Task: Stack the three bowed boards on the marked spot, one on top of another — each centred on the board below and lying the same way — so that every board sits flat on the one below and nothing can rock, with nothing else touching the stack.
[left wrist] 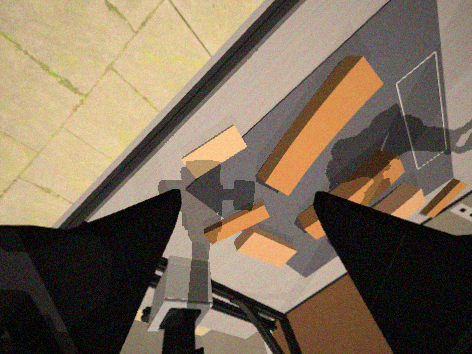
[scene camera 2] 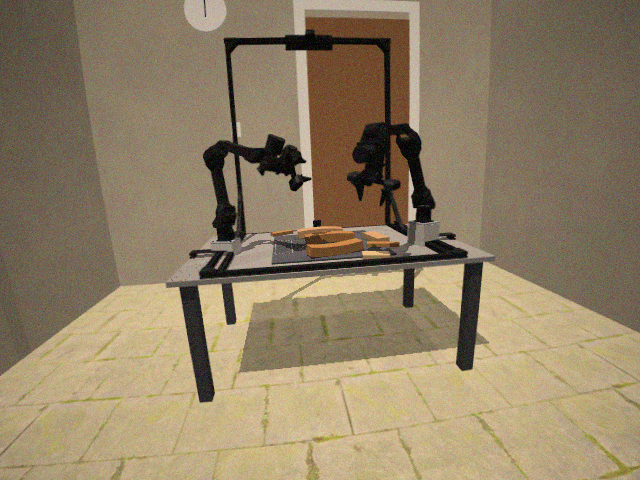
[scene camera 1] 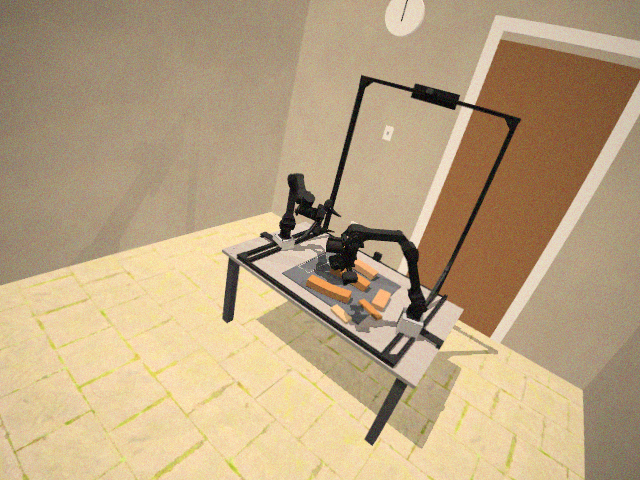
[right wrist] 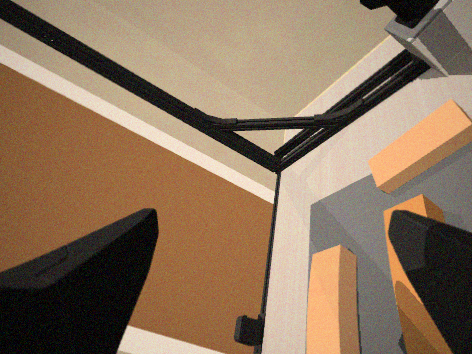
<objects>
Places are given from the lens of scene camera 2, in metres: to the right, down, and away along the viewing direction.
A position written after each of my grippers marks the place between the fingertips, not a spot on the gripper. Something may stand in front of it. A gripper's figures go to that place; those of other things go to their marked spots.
my left gripper (scene camera 2: 370, 203): 0.18, -0.13, 1.12
my right gripper (scene camera 2: 308, 170): -0.05, -0.29, 1.26
</objects>
